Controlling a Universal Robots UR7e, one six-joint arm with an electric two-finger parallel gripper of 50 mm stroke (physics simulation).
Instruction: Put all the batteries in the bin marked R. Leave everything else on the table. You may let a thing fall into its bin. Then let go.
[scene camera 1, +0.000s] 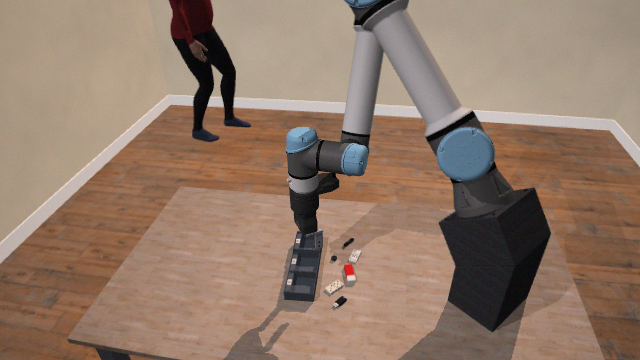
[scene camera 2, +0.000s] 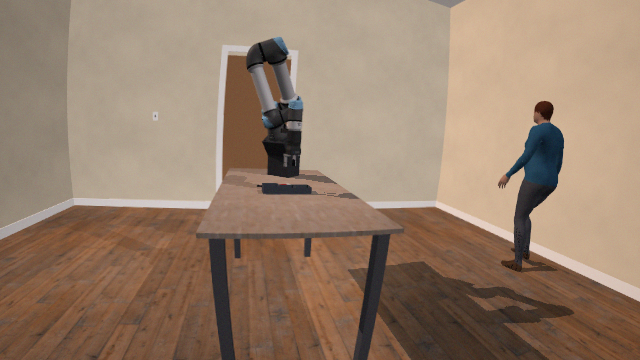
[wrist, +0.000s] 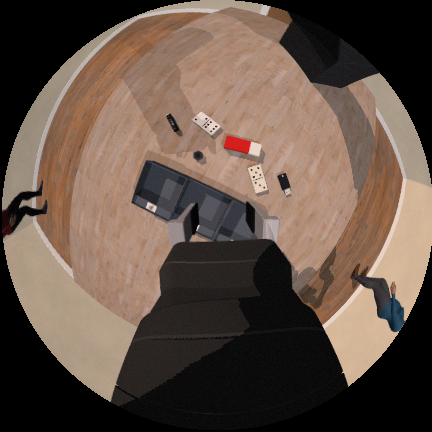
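Pixels of known places: gripper, fingertip midpoint: (scene camera 1: 314, 241) (scene camera 2: 289, 166) (wrist: 221, 211); arm's base, link origin: (scene camera 1: 485, 205) (scene camera 2: 279, 134).
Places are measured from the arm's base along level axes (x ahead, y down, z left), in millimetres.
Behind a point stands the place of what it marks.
My gripper (scene camera 1: 315, 241) @(y 156, x 440, z -21 mm) (scene camera 2: 291, 160) @(y 156, x 440, z -21 mm) (wrist: 221, 211) @(y 156, x 440, z -21 mm) is open and empty, above the dark three-compartment bin tray (scene camera 1: 300, 295) @(y 266, x 474, z 84 mm) (scene camera 2: 287, 189) @(y 265, x 517, z -46 mm) (wrist: 148, 175) @(y 281, x 459, z -163 mm). Each compartment has a small white label; the letters are too small to read, so I cannot tell which is R. Beside the tray lie a small dark round piece (scene camera 1: 333, 258) @(y 280, x 390, z -81 mm) (wrist: 198, 155) @(y 280, x 389, z -85 mm), a thin black stick (scene camera 1: 348, 243) @(y 282, x 345, z -154 mm) (wrist: 172, 123) @(y 278, x 348, z -158 mm) and a red-and-white block (scene camera 1: 349, 273) @(y 275, x 340, z -16 mm) (wrist: 237, 144) @(y 275, x 342, z -30 mm). I cannot tell for sure which are batteries. The fingers hide part of the tray in the wrist view.
Two white dominoes, one (scene camera 1: 355, 256) @(y 280, x 323, z -94 mm) (wrist: 207, 124) @(y 281, x 327, z -96 mm) near the thin stick and one (scene camera 1: 334, 287) @(y 282, x 382, z 35 mm) (wrist: 257, 179) @(y 281, x 384, z 31 mm) near the red-and-white block, lie on the table (scene camera 1: 200, 240) @(y 288, x 836, z -150 mm) (scene camera 2: 300, 215) @(y 288, x 868, z -75 mm). A black USB stick (scene camera 1: 340, 302) @(y 281, x 363, z 90 mm) (wrist: 284, 184) @(y 281, x 367, z 85 mm) lies beyond the second domino. Two people stand off the table.
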